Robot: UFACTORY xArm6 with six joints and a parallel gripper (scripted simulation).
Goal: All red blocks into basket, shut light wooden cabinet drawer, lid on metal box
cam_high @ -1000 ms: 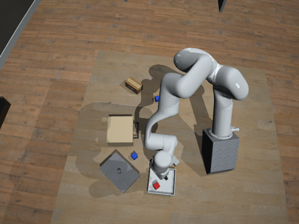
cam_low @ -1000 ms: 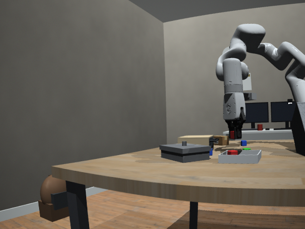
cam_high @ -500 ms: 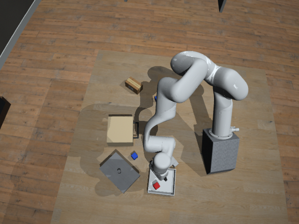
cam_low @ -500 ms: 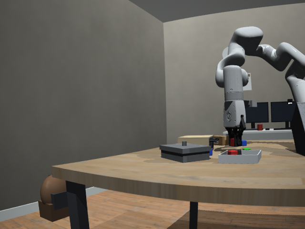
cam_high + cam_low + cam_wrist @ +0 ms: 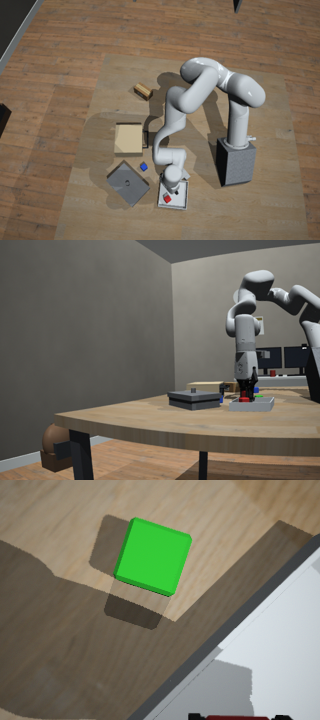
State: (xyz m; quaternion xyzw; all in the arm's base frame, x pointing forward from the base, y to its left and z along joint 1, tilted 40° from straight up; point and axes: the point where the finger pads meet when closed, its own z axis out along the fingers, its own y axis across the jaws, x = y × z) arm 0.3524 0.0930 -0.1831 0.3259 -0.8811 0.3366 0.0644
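Now: hand 40 mm to the right of the white basket, 40 mm above it and 30 mm past it. Round my hand: grey lid (210 mm ahead, 10 mm to the right); grey metal box (210 mm ahead, 20 mm below, 10 mm to the right); green block (80 mm to the right, 40 mm behind, 30 mm below).
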